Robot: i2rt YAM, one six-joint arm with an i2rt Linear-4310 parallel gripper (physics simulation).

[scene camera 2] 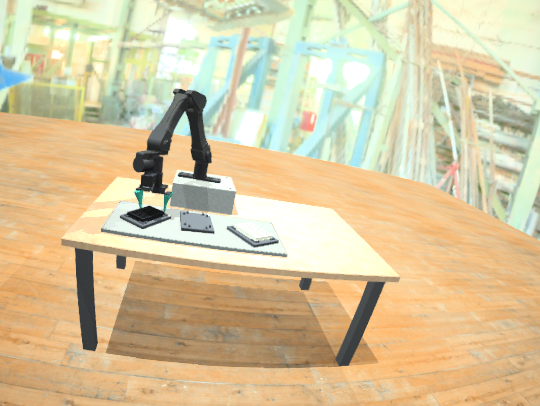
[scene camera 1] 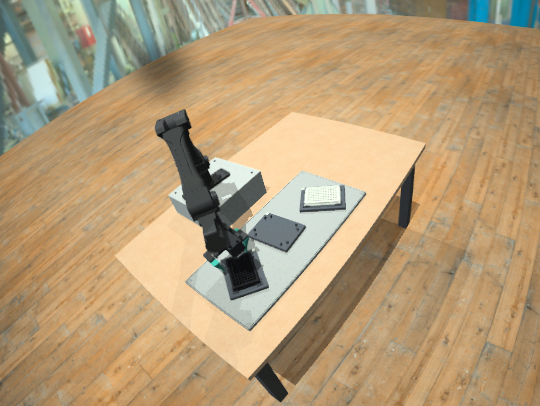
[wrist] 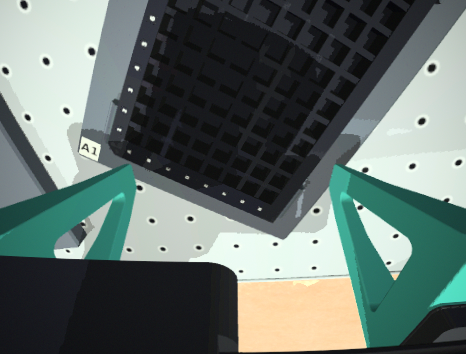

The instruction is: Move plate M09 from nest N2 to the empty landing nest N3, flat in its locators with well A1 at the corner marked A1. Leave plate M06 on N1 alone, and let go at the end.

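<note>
The black plate M09 (scene camera 1: 243, 272) (scene camera 2: 146, 213) (wrist: 240, 100) sits in the dark nest N2 (scene camera 1: 250, 291) (wrist: 107, 50); its label is not readable here. A label A1 (wrist: 90, 148) marks a nest corner. My gripper (scene camera 1: 231, 254) (scene camera 2: 153, 209) (wrist: 232, 175) is open above the plate's A1 end. In the wrist view the plate lies turned relative to the fingers, which hold nothing. The empty nest N3 (scene camera 1: 277, 231) (scene camera 2: 196, 222) (wrist: 15, 170) lies in the middle, with small locators at its corners. The white plate M06 (scene camera 1: 322, 196) (scene camera 2: 254, 231) sits in nest N1 (scene camera 1: 325, 208).
The three nests stand on a grey perforated board (scene camera 1: 312, 250) (scene camera 2: 165, 237) (wrist: 190, 235) on the wooden table (scene camera 1: 345, 135) (scene camera 2: 320, 235). The arm's grey base box (scene camera 1: 245, 195) (scene camera 2: 202, 195) stands behind the board, beside the empty nest.
</note>
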